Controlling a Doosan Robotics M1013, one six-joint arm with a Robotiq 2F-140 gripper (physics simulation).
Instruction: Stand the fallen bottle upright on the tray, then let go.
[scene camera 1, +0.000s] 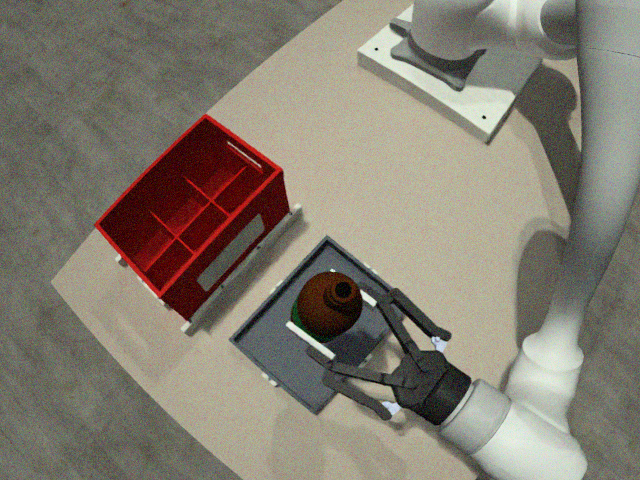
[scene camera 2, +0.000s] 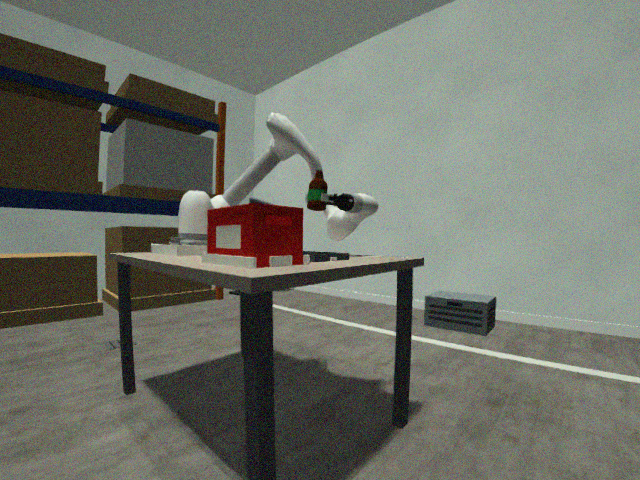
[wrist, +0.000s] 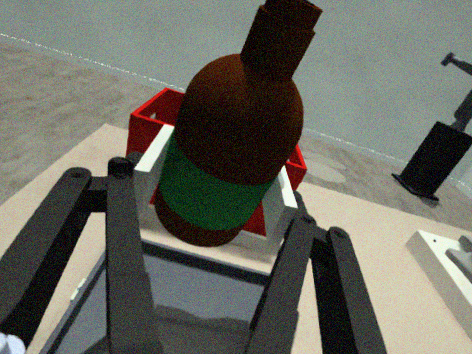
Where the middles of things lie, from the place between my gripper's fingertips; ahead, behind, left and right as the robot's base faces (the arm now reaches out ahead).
Right now the brown bottle (scene camera 1: 330, 303) is 3 cm to the left of my hand and 3 cm above it.
